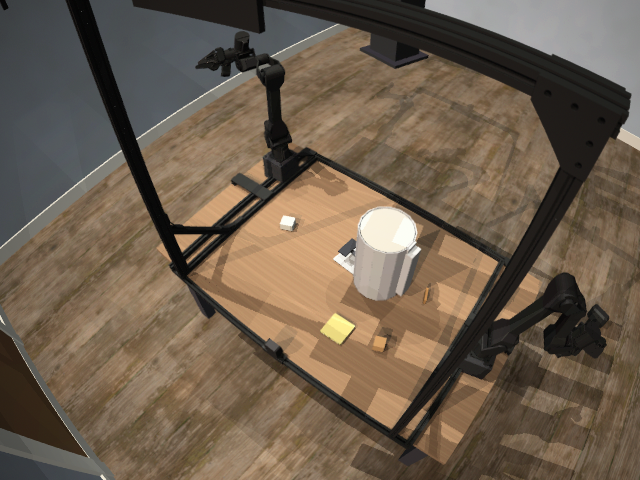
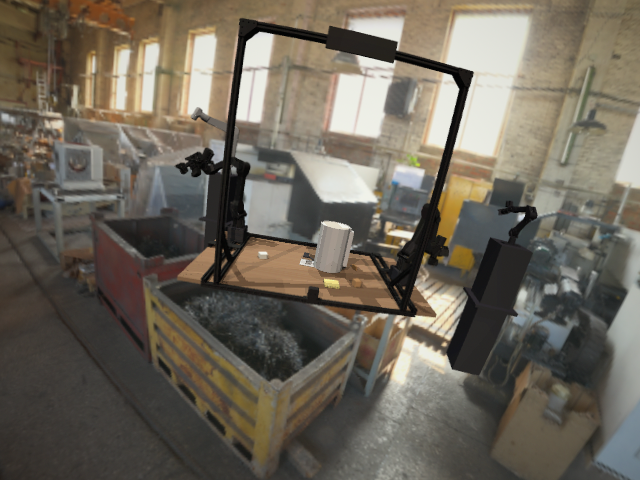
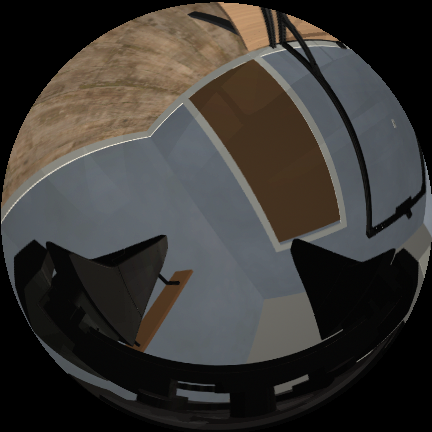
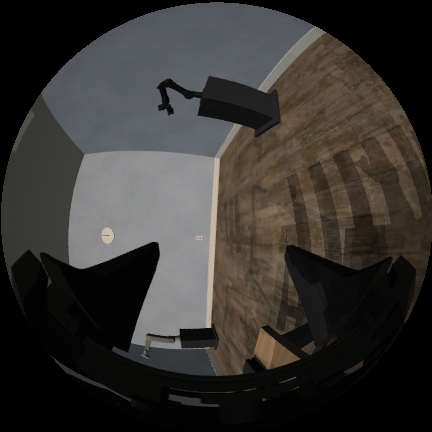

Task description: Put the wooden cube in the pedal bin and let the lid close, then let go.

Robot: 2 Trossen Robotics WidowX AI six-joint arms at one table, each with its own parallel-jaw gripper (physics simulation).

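Pixels of known places: left gripper, fingertip midpoint: (image 1: 196, 65) (image 2: 179, 162) (image 3: 232, 244); right gripper, fingertip midpoint: (image 4: 224, 251); left arm's base, link origin: (image 1: 280, 155) (image 2: 238, 226); right arm's base, link origin: (image 1: 481, 349) (image 2: 402, 268).
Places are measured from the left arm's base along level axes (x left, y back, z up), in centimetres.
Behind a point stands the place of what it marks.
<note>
The wooden cube (image 1: 379, 343) {y -72.6, x -35.8, z -7.0 cm} (image 2: 357, 283) {y -72.6, x -37.0, z -8.2 cm}, small and orange-brown, rests on the table beside a yellow block. The pedal bin (image 1: 379, 271) {y -61.5, x -23.2, z 6.0 cm} (image 2: 331, 248) {y -57.2, x -23.9, z 3.9 cm} is a tall white cylinder standing upright on the table. Its pale lid (image 1: 385, 227) {y -57.0, x -15.5, z 15.0 cm} lies flat across the top. Its dark pedal (image 1: 347, 248) {y -44.7, x -15.7, z -5.3 cm} (image 2: 307, 255) {y -45.3, x -16.1, z -5.3 cm} sticks out at the left of its foot. My left gripper (image 1: 199, 64) {y 36.5, x -6.6, z 33.7 cm} (image 2: 178, 166) {y 36.5, x -6.6, z 33.7 cm} (image 3: 232, 244) {y 36.5, x -6.6, z 33.7 cm} is open and empty, raised high beyond the table's left side. My right gripper (image 1: 600, 347) (image 2: 443, 250) {y -129.0, x 6.2, z 5.0 cm} (image 4: 224, 251) {y -129.0, x 6.2, z 5.0 cm} is open and empty, beyond the table's right side.
A yellow block (image 1: 337, 328) {y -59.2, x -38.7, z -9.4 cm} (image 2: 331, 283) {y -59.1, x -39.5, z -9.4 cm} lies left of the cube. A white block (image 1: 287, 223) {y -21.0, x -19.0, z -7.6 cm} (image 2: 262, 255) {y -20.3, x -20.3, z -8.3 cm} lies left of the bin, and a thin orange-brown piece (image 1: 426, 293) {y -74.3, x -12.0, z -8.0 cm} lies right of it. Black frame posts (image 1: 124, 134) {y -7.6, x -57.2, z 51.6 cm} (image 2: 441, 180) {y -92.1, x -56.2, z 50.7 cm} rise at the table's sides.
</note>
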